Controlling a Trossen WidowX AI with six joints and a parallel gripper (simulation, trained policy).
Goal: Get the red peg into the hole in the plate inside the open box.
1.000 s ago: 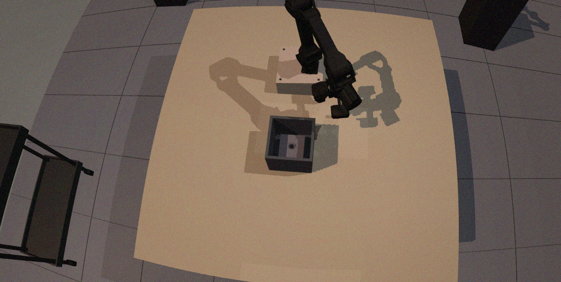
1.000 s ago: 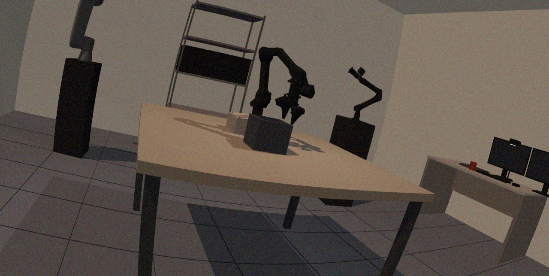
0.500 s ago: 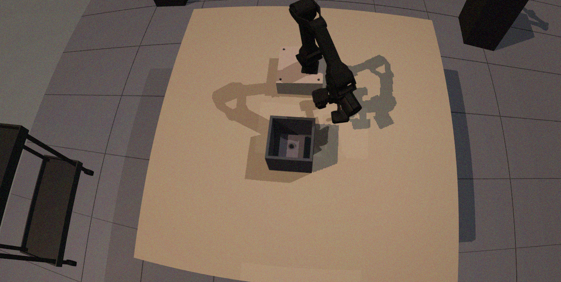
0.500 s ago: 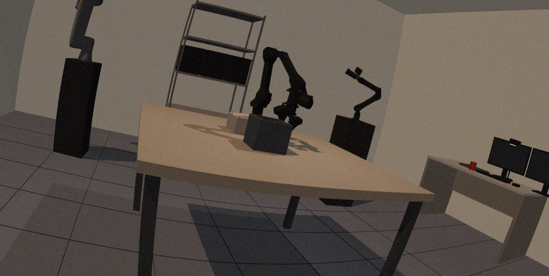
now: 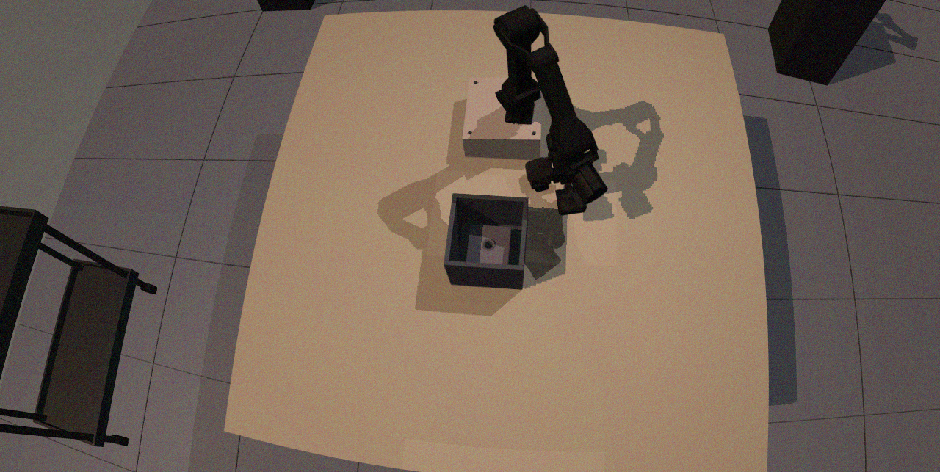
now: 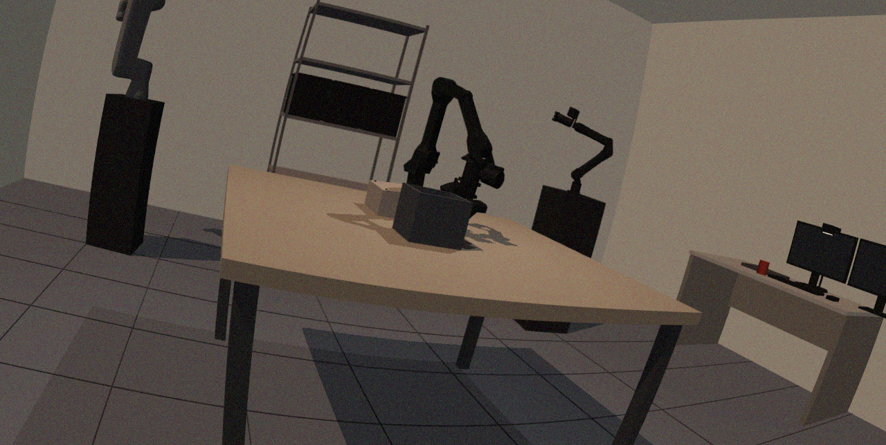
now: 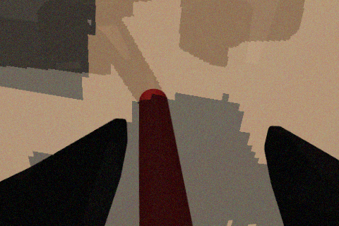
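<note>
My gripper tip is 10 mm to the right of the red peg and 10 mm short of it. The rest, counted from my gripper tip: pale plate 180 mm ahead, 140 mm to the right, 10 mm above.
</note>
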